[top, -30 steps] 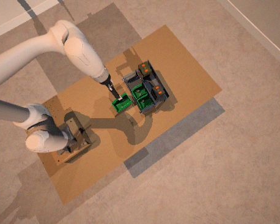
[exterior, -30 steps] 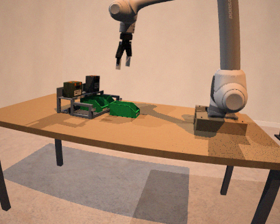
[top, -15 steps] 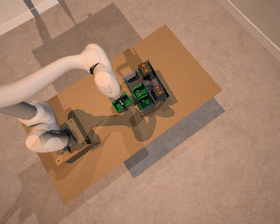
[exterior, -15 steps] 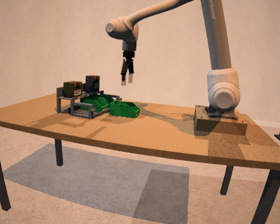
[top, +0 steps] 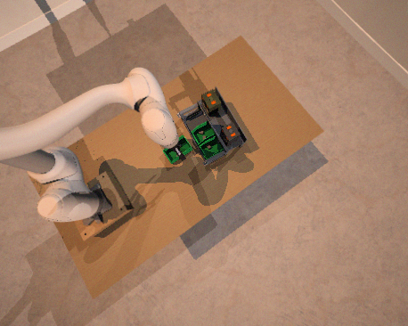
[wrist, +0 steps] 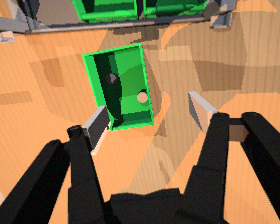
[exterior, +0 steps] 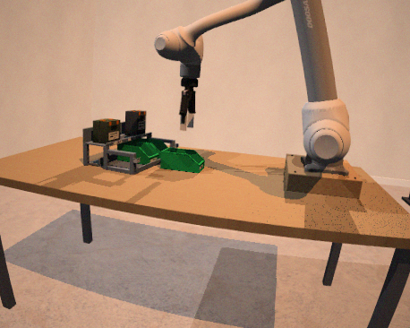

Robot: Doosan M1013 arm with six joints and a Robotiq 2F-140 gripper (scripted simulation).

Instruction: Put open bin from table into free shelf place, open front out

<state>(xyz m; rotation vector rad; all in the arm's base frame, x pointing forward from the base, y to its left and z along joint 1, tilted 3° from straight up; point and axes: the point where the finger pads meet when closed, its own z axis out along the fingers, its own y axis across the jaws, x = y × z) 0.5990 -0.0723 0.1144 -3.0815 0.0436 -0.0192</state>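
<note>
My gripper is now 18 cm above the shelf lip, 12 cm short of it and 4 cm to the right of it.
</note>
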